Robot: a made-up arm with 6 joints.
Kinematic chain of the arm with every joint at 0, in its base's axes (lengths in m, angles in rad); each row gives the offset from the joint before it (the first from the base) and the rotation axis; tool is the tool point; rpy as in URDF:
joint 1: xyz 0 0 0.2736 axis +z
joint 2: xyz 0 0 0 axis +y
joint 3: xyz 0.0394 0 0.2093 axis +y
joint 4: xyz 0.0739 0 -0.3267 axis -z
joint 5: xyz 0 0 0 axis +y
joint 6: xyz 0.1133 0 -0.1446 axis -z
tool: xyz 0 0 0 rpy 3.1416 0 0
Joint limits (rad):
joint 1: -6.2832..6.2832
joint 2: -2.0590..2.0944
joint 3: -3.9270..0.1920
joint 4: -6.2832..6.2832
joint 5: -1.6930..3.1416
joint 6: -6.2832..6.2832
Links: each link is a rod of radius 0.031 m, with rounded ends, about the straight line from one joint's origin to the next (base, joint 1, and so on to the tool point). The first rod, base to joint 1, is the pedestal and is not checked.
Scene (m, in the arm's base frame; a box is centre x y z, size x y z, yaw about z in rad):
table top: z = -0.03
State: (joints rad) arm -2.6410 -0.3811 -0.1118 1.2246 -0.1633 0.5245
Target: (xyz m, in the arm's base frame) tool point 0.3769 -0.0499 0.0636
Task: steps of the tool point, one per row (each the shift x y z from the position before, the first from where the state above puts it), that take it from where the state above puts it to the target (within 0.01 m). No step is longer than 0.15 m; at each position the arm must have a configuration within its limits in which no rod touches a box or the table.
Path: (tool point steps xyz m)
1: 0.0155 -0.1004 -0.0122
2: 0.0487 -0.0923 -0.0116
3: 0.0781 -0.0733 -0.0109
4: 0.0999 -0.0449 -0.0100
5: 0.1116 -0.0106 -0.0091
6: 0.1112 0.0266 -0.0080
7: 0.0988 0.0620 -0.0067
8: 0.0751 0.0919 -0.0056
9: 0.0427 0.1127 -0.0043

